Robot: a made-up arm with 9 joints. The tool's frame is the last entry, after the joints.
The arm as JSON. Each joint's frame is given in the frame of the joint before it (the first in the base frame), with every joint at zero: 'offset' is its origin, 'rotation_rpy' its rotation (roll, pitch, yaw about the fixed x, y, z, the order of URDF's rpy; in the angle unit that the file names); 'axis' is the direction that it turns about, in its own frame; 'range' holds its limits. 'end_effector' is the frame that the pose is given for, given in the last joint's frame.
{
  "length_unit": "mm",
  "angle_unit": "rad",
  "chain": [
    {
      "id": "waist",
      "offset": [
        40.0,
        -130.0,
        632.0
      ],
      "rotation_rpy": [
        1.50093,
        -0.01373,
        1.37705
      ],
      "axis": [
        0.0,
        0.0,
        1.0
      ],
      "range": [
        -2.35,
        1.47
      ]
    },
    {
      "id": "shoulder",
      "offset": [
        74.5,
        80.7,
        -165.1
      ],
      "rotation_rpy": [
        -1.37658,
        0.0,
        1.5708
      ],
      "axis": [
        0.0,
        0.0,
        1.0
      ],
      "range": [
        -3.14,
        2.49
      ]
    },
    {
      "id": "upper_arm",
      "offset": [
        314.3,
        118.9,
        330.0
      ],
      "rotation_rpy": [
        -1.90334,
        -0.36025,
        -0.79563
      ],
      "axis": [
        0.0,
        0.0,
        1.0
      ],
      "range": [
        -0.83,
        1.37
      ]
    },
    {
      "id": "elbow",
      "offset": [
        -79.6,
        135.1,
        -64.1
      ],
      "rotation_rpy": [
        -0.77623,
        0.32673,
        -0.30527
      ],
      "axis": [
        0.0,
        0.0,
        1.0
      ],
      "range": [
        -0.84,
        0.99
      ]
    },
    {
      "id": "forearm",
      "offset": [
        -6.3,
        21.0,
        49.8
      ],
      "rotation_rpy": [
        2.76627,
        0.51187,
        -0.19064
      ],
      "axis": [
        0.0,
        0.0,
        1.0
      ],
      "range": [
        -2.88,
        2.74
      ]
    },
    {
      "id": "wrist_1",
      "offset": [
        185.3,
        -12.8,
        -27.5
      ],
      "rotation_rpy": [
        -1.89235,
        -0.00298,
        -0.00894
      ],
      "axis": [
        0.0,
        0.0,
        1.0
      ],
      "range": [
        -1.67,
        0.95
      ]
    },
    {
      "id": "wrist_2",
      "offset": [
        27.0,
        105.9,
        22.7
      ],
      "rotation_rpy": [
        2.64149,
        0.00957,
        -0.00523
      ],
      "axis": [
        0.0,
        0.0,
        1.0
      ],
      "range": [
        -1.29,
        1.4
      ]
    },
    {
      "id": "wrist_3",
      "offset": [
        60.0,
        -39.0,
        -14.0
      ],
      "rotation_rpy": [
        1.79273,
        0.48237,
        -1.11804
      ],
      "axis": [
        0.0,
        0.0,
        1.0
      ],
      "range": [
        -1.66,
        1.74
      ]
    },
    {
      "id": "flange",
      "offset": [
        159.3,
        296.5,
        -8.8
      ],
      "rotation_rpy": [
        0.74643,
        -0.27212,
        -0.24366
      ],
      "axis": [
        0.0,
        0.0,
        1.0
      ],
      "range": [
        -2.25,
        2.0
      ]
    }
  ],
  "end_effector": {
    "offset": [
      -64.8,
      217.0,
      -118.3
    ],
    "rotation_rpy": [
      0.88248,
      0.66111,
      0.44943
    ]
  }
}
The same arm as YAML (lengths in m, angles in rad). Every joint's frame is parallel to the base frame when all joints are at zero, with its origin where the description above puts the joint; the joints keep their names.
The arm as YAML. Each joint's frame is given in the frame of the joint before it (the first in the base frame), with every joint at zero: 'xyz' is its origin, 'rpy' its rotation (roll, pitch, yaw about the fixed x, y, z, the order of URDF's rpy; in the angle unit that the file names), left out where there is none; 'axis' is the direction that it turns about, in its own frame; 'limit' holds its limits. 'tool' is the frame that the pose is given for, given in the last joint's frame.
units:
  length: m
  angle: rad
joints:
  - name: waist
    type: revolute
    origin:
      xyz: [0.04, -0.13, 0.632]
    axis: [0.978712, -0.193002, 0.069801]
    limit:
      lower: -2.35
      upper: 1.47
  - name: shoulder
    type: revolute
    origin:
      xyz: [-0.153, 0.105, 0.07]
    axis: "-y"
    limit:
      lower: -3.14
      upper: 2.49
  - name: upper_arm
    type: revolute
    origin:
      xyz: [-0.141, -0.33, 0.305]
    axis: [-0.631585, 0.305493, 0.712583]
    limit:
      lower: -0.83
      upper: 1.37
  - name: elbow
    type: revolute
    origin:
      xyz: [0.054, 0.128, -0.097]
    axis: [0.1181, 0.585398, 0.802098]
    limit:
      lower: -0.84
      upper: 0.99
  - name: forearm
    type: revolute
    origin:
      xyz: [0.018, 0.043, 0.028]
    axis: [-0.631581, -0.254992, -0.732178]
    limit:
      lower: -2.88
      upper: 2.74
  - name: wrist_1
    type: revolute
    origin:
      xyz: [0.092, -0.163, 0.015]
    axis: [-0.450896, -0.163399, 0.877493]
    limit:
      lower: -1.67
      upper: 0.95
  - name: wrist_2
    type: revolute
    origin:
      xyz: [0.086, 0.005, 0.071]
    axis: "-z"
    limit:
      lower: -1.29
      upper: 1.4
  - name: wrist_3
    type: revolute
    origin:
      xyz: [0.058, -0.042, 0.014]
    axis: [-0.0188, 0.980622, 0.195004]
    limit:
      lower: -1.66
      upper: 1.74
  - name: flange
    type: revolute
    origin:
      xyz: [0.28, 0.033, -0.184]
    axis: [-0.613997, 0.609597, 0.501397]
    limit:
      lower: -2.25
      upper: 2.0
tool:
  origin:
    xyz: [0.101, 0.087, -0.218]
    rpy: [0.0, 0.0, 0.0]

